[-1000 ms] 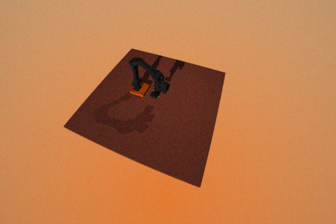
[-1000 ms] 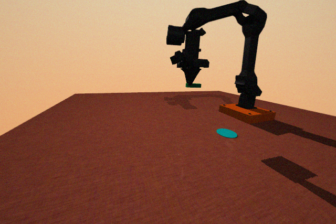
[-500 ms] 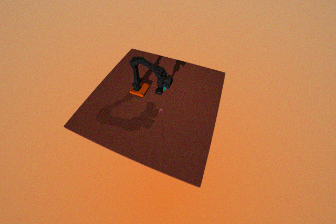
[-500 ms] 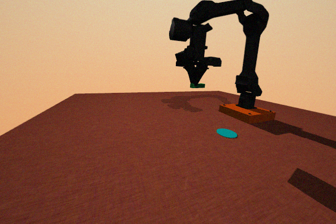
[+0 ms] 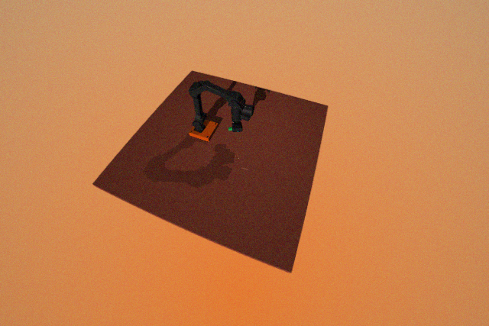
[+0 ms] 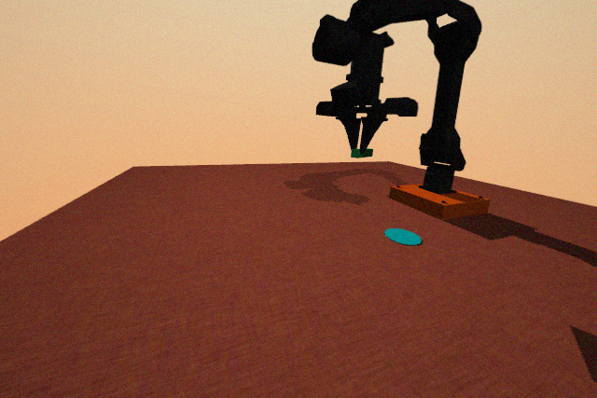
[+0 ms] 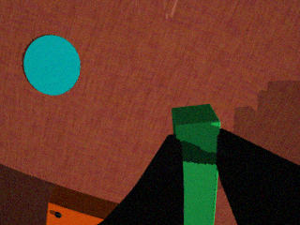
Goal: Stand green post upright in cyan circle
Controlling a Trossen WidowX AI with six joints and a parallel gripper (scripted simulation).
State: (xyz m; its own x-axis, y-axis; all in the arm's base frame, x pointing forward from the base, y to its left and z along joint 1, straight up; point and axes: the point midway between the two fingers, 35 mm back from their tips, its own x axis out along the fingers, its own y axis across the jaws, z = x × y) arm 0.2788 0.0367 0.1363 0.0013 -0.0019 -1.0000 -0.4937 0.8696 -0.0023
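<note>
The cyan circle is 4 cm behind my gripper tip, 10 cm to the left of it and 14 cm below it. Round my gripper tip: green post: 2 cm behind, 1 cm to the right.
</note>
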